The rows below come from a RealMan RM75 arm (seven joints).
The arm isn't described. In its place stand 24 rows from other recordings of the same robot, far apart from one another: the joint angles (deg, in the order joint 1, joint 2, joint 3, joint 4, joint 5, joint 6, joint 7), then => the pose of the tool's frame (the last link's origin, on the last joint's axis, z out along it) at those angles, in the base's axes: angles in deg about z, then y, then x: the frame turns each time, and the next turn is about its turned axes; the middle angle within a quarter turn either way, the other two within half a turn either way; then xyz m.
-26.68 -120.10 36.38 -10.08 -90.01 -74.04 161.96 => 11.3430 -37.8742 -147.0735 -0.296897 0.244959 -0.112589
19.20 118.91 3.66 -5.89 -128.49 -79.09 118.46 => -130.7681 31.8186 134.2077 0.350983 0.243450 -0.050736
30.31 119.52 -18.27 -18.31 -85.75 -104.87 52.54 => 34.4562 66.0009 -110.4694 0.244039 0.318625 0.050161
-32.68 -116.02 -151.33 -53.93 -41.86 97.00 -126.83 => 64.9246 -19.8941 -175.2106 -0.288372 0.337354 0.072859
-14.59 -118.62 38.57 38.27 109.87 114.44 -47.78 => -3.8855 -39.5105 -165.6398 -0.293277 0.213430 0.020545
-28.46 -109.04 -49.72 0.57 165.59 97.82 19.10 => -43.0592 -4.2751 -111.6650 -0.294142 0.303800 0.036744
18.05 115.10 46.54 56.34 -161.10 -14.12 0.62 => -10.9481 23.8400 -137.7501 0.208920 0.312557 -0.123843
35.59 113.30 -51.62 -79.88 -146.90 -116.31 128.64 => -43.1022 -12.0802 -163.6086 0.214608 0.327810 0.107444
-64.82 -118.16 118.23 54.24 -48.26 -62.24 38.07 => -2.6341 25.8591 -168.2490 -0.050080 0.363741 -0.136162
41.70 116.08 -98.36 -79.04 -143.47 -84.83 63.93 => 69.8291 -21.4142 159.3973 0.117454 0.349069 -0.042005
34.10 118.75 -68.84 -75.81 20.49 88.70 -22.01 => -60.4454 -1.3664 -142.3182 0.223960 0.369226 0.043106
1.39 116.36 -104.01 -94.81 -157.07 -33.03 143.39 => -15.1574 3.7096 -124.5456 0.212042 0.323476 0.007774
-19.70 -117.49 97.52 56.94 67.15 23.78 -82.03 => 18.4128 -34.4788 -136.2633 -0.216212 0.384561 -0.036747
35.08 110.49 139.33 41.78 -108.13 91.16 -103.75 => -5.4077 28.2508 -158.8835 0.235872 0.375736 0.077152
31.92 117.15 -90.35 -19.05 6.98 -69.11 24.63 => 33.6970 54.0894 -82.1662 0.240944 0.399414 0.044241
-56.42 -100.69 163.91 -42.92 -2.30 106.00 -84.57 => 29.9403 -16.1686 -162.2425 -0.258662 0.391902 0.167791
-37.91 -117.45 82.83 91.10 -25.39 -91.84 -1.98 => 57.1341 -6.5880 -143.1967 -0.123230 0.367092 0.033066
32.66 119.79 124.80 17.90 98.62 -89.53 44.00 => 6.6592 46.8652 -153.8370 0.218810 0.320110 -0.042368
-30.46 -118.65 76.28 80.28 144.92 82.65 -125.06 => 22.3539 11.2404 -154.0760 -0.186115 0.363540 0.016815
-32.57 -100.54 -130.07 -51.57 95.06 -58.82 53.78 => 38.2399 -54.5494 -146.5342 -0.241087 0.444026 0.204232
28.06 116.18 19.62 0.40 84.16 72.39 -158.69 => 11.0978 50.6202 -83.7762 0.352551 0.339660 0.043572
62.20 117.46 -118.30 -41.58 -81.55 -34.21 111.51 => -5.2920 11.8243 -166.4012 0.022758 0.390877 -0.145609
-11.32 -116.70 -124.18 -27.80 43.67 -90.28 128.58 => -31.2003 -60.7708 -94.3243 -0.312829 0.279681 0.085862
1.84 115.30 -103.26 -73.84 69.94 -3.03 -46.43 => -22.9632 43.2500 -111.5538 0.276951 0.342176 0.025759
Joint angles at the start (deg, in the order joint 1, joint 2, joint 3, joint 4, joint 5, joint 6, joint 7):
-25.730 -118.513 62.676 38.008 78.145 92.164 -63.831
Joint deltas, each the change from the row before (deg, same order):
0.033 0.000 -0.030 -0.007 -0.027 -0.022 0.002
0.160 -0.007 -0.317 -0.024 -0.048 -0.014 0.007
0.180 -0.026 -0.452 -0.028 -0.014 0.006 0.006
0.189 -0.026 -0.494 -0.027 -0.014 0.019 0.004
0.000 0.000 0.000 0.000 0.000 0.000 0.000
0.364 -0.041 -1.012 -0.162 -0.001 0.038 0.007
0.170 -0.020 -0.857 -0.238 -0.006 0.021 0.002
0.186 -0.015 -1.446 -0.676 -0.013 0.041 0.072
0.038 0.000 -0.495 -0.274 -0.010 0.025 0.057
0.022 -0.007 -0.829 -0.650 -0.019 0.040 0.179
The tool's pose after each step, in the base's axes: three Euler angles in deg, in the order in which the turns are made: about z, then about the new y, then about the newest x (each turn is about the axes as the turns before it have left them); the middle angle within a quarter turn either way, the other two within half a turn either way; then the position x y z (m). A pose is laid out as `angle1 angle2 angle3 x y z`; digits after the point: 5 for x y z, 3 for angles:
-0.819 -48.461 -162.516 -0.20608 0.31815 0.00043
-0.786 -48.622 -162.104 -0.20729 0.31812 0.00138
-0.765 -48.831 -161.585 -0.20873 0.31810 0.00257
-0.759 -49.060 -161.022 -0.21025 0.31806 0.00389
-0.759 -49.060 -161.022 -0.21025 0.31806 0.00389
-0.618 -49.521 -159.970 -0.21362 0.31787 0.00638
-0.504 -49.929 -159.143 -0.21603 0.31810 0.00834
-0.149 -50.670 -157.898 -0.22027 0.31844 0.01109
-0.054 -50.933 -157.471 -0.22168 0.31855 0.01196
0.218 -51.415 -156.837 -0.22421 0.31863 0.01291

